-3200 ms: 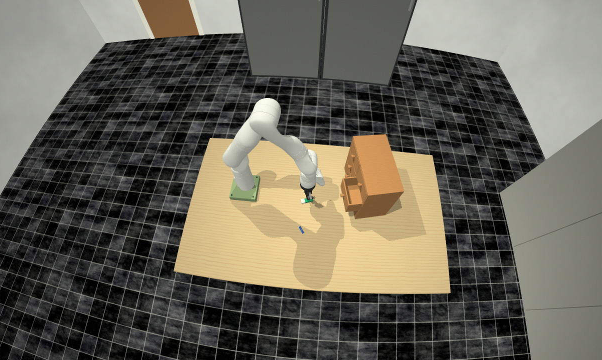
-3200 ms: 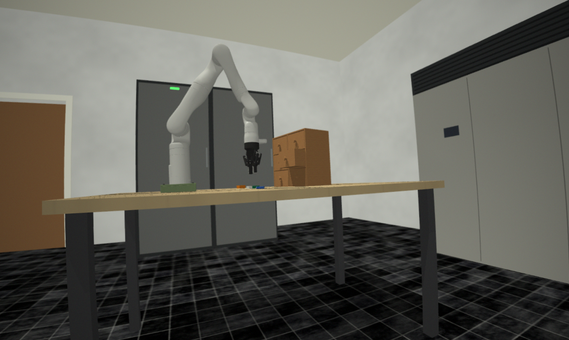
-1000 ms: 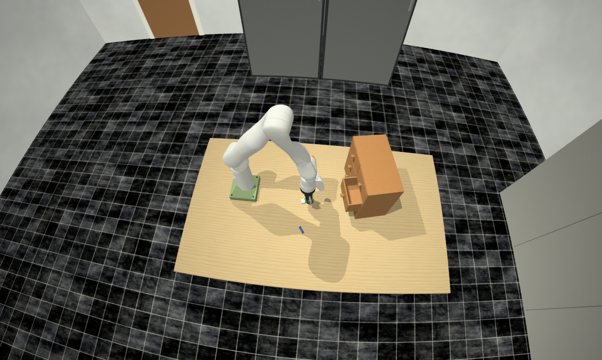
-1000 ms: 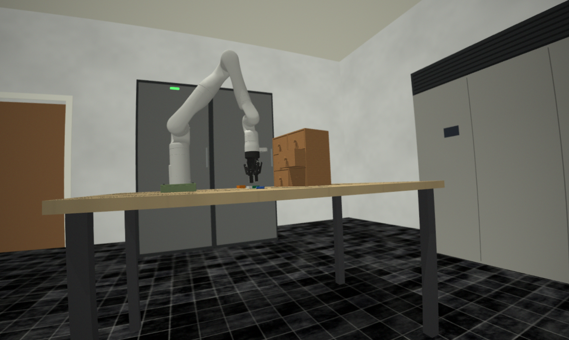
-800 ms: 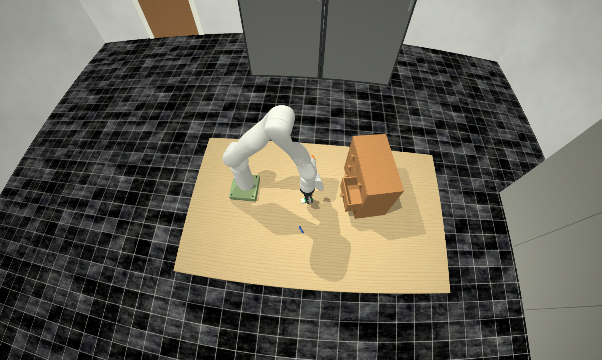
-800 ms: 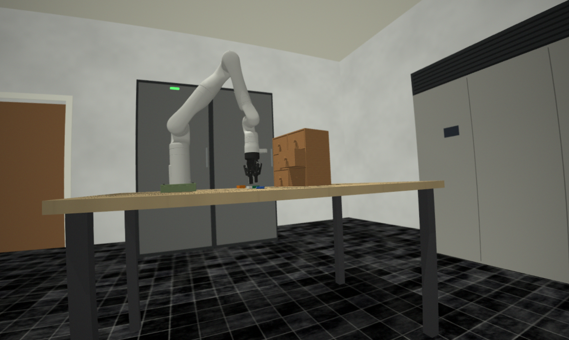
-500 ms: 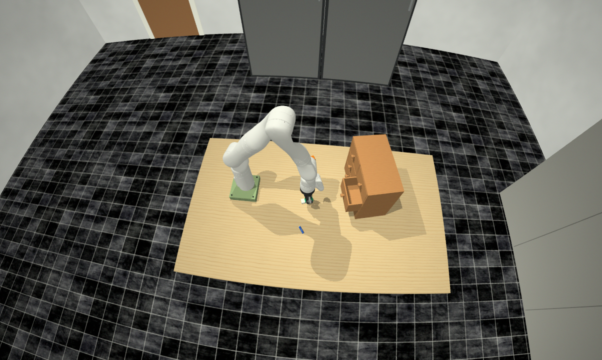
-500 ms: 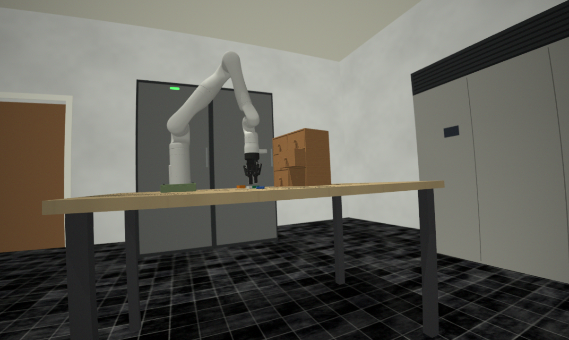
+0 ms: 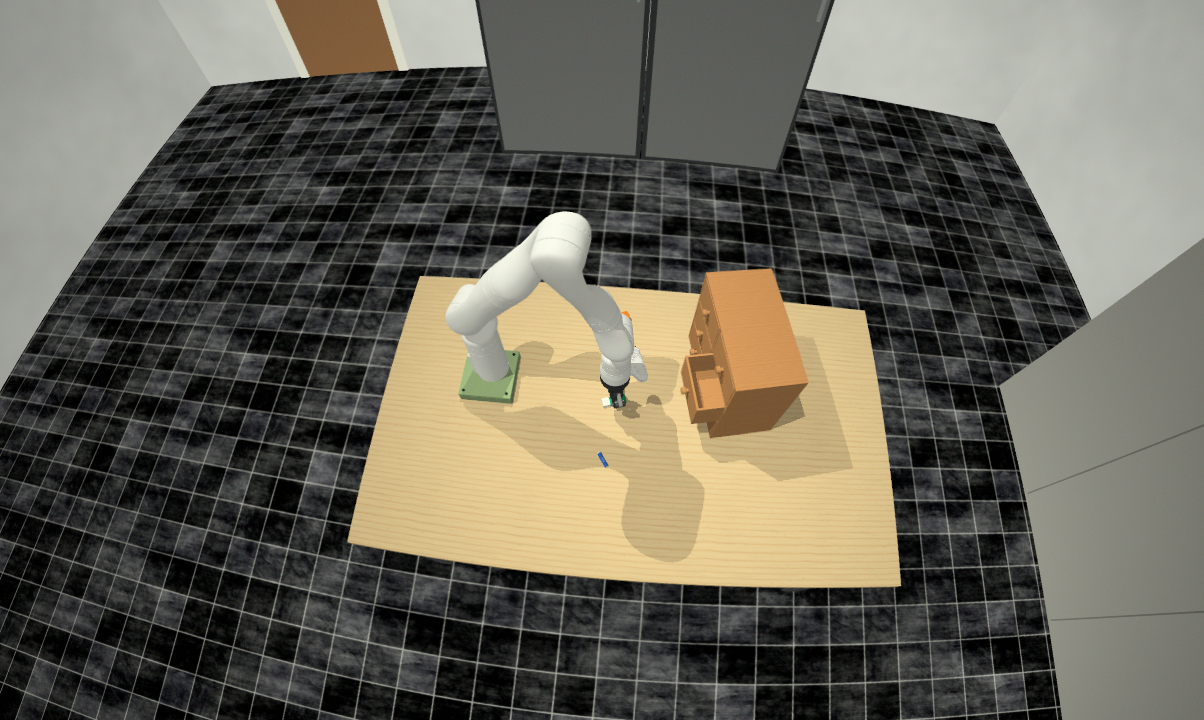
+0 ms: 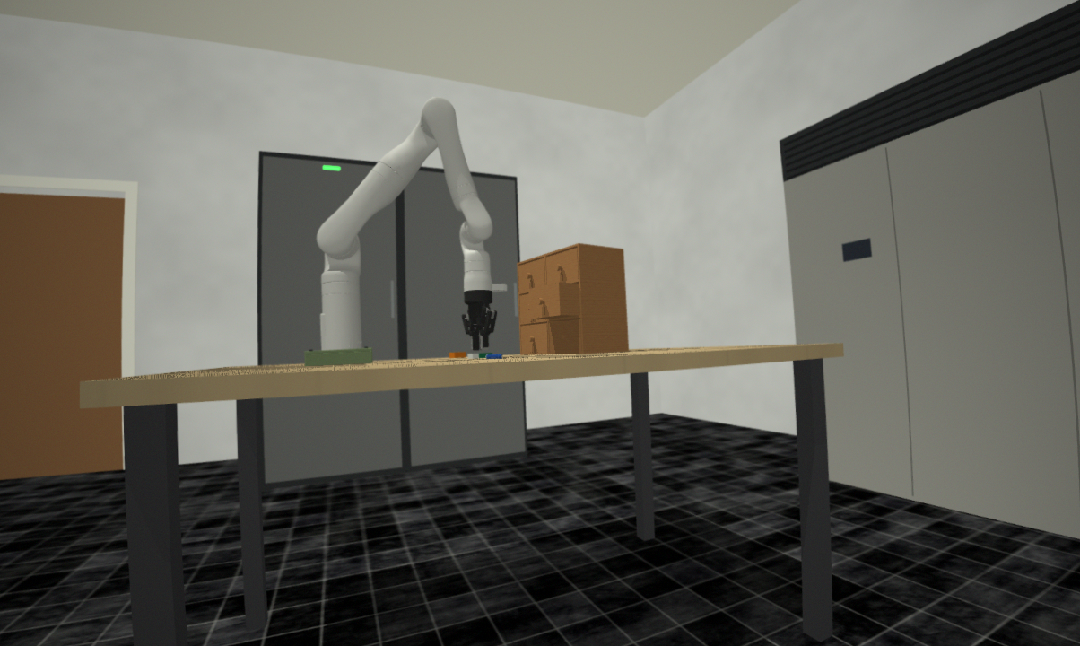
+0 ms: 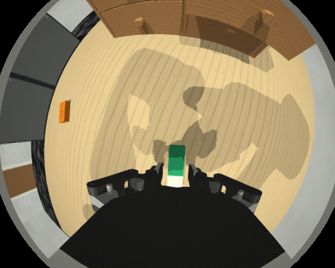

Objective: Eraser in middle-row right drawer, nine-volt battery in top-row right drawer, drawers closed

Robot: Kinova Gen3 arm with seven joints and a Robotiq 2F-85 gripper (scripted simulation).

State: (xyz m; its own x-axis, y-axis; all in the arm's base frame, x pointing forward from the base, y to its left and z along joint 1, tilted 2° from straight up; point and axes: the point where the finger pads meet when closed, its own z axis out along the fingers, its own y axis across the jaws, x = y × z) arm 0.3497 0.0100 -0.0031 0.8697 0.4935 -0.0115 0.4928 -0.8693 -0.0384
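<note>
My gripper is now 30 mm above the eraser. Also, from my hand: blue stick (20 mm ahead, 170 mm to the right, 30 mm below); then nine-volt battery (40 mm behind, 270 mm to the left, 30 mm below).
</note>
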